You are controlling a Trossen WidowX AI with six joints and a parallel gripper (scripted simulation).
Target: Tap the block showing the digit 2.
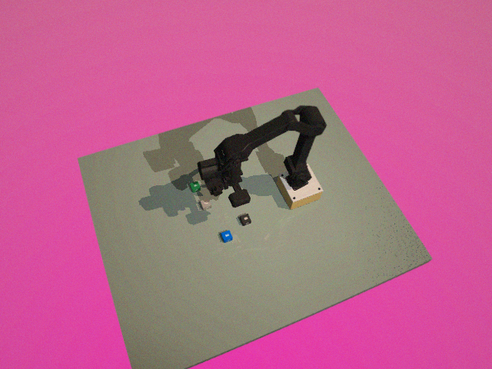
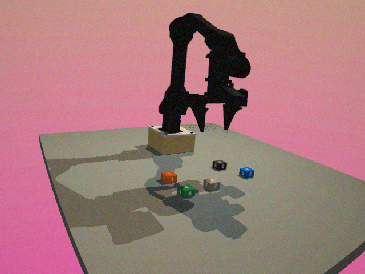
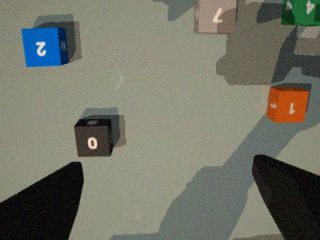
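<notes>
My gripper tip is now 70 mm short of the blue block, 90 mm to the right of it and 120 mm above it. From my gripper tip the other things lie so: orange block: 20 mm behind, 130 mm to the right, 120 mm below; black block: 30 mm behind, 70 mm to the left, 120 mm below; grey block: 70 mm ahead, 60 mm to the right, 120 mm below.
</notes>
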